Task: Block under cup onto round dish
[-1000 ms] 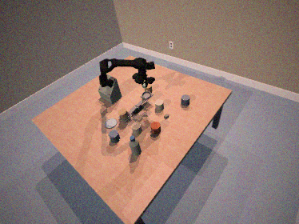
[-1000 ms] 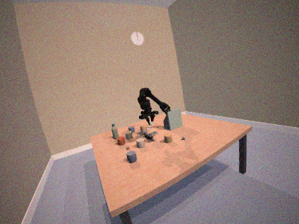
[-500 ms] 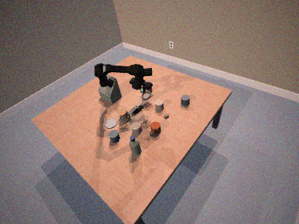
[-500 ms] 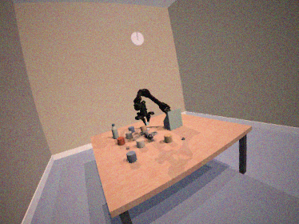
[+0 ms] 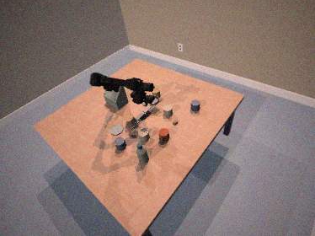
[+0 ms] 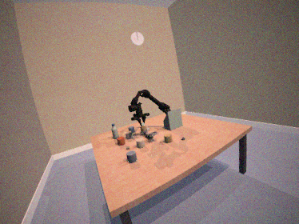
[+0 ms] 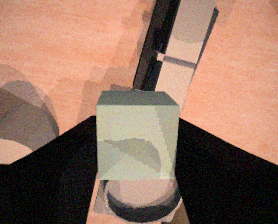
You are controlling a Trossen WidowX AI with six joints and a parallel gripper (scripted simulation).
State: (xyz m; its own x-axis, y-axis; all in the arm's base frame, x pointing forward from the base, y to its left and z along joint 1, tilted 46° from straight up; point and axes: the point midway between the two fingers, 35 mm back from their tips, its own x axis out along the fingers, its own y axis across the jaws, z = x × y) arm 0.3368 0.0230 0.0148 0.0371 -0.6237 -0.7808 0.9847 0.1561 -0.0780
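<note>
Now: the round grey dish 240 mm to the right of my gripper tip, 140 mm below it and 110 mm behind it. From my gripper tip the other things lie so: dark block 210 mm ahead, 140 mm below, 80 mm to the left; then balance 120 mm below, 40 mm behind; then orange cylinder 220 mm ahead, 110 mm below, 80 mm to the right.
</note>
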